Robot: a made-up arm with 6 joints. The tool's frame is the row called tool. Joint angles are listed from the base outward. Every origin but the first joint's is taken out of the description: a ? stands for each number. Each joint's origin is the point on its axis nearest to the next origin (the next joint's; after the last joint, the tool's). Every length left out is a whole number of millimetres.
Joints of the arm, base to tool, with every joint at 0 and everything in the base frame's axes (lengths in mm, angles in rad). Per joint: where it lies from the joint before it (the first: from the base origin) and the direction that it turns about. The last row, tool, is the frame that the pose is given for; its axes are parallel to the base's.
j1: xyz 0 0 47 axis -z
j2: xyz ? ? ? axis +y
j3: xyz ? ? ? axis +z
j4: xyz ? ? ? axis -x
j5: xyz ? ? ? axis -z
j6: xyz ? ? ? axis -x
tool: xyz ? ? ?
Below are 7 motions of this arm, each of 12 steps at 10 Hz.
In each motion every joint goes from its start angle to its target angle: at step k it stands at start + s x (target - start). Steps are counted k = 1, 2, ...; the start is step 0. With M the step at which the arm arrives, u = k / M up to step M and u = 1 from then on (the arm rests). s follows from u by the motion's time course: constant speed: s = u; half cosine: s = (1 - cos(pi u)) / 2; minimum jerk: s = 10 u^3 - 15 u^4 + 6 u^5.
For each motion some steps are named. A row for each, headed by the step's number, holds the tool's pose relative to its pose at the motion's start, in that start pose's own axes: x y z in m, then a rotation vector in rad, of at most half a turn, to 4 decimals.
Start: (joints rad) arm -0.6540 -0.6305 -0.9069 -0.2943 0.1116 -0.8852
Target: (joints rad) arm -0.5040 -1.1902 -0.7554 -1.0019 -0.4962 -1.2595
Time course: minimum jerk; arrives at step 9
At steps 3, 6, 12:
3: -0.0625 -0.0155 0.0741 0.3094 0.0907 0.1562
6: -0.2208 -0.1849 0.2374 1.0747 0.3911 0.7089
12: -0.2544 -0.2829 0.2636 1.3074 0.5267 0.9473

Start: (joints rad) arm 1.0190 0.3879 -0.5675 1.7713 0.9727 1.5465
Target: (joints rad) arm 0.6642 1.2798 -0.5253 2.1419 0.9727 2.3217
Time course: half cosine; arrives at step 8
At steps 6, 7, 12:
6: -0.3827 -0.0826 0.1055 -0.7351 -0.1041 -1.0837
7: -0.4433 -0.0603 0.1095 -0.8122 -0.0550 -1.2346
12: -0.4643 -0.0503 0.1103 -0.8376 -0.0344 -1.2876

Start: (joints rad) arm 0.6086 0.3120 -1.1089 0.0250 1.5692 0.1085
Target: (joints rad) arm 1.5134 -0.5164 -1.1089 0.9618 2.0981 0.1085
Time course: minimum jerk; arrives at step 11
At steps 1, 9, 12:
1: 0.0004 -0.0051 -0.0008 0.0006 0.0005 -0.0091
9: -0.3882 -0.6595 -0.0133 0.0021 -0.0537 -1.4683
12: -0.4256 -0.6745 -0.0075 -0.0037 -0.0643 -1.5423

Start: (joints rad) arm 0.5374 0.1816 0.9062 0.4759 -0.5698 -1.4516
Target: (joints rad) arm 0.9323 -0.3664 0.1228 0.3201 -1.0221 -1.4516
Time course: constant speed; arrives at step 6
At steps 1, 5, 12:
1: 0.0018 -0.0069 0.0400 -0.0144 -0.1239 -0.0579
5: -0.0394 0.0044 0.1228 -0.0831 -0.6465 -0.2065
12: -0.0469 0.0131 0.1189 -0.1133 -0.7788 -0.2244

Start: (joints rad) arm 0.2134 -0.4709 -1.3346 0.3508 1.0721 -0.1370
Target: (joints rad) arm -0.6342 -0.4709 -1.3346 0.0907 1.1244 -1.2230
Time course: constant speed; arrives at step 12
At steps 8, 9, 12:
8: 0.0849 0.3911 -0.0559 0.7124 0.4804 0.3408
9: 0.0843 0.4403 -0.0671 0.7879 0.5612 0.3587
12: 0.0661 0.5864 -0.1087 0.9892 0.8221 0.3721

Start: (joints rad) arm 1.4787 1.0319 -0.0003 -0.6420 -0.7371 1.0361
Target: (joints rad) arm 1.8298 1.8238 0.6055 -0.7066 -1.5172 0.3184
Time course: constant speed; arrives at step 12
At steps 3, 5, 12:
3: 0.0306 0.0524 -0.0141 0.4171 -0.0982 0.1534
5: 0.0393 0.0739 -0.0216 0.7113 -0.1819 0.2371
12: 0.0112 0.0967 -0.1029 1.7321 -0.6744 0.4425

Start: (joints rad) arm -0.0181 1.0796 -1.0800 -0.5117 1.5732 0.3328
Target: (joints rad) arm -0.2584 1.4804 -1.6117 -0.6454 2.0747 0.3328
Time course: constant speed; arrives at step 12
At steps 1, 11, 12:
1: 0.0147 -0.0292 0.0122 0.0187 -0.0013 -0.0766
11: 0.0178 -0.3742 0.0872 0.3856 0.0406 -0.7642
12: 0.0057 -0.4088 0.0844 0.4386 0.0538 -0.8215

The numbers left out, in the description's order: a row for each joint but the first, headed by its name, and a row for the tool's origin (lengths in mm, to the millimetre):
j2: -373 222 0
j3: -31 0 -28
j4: 190 -169 0
j5: 0 -92 379
j6: 212 91 0
tool: 0 124 -66

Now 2 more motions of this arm.
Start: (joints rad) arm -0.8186 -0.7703 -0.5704 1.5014 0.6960 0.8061
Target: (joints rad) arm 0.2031 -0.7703 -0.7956 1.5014 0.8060 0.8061
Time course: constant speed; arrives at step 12
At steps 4, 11, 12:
4: -0.0220 -0.0305 0.0116 -0.3499 0.2130 -0.0578
11: -0.0753 -0.0935 0.0611 -0.9541 0.5922 -0.1977
12: -0.0841 -0.1020 0.0729 -1.0397 0.6465 -0.2219

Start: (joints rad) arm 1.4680 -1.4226 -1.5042 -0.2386 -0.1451 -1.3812
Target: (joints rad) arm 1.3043 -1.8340 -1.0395 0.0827 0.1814 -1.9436
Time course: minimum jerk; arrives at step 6
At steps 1, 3, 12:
1: 0.0099 -0.0031 0.0013 0.0247 0.0055 -0.0071
3: 0.1182 -0.0380 0.0073 0.3435 0.0658 -0.0729
12: 0.1907 -0.0560 0.0079 0.6879 0.1090 -0.0844

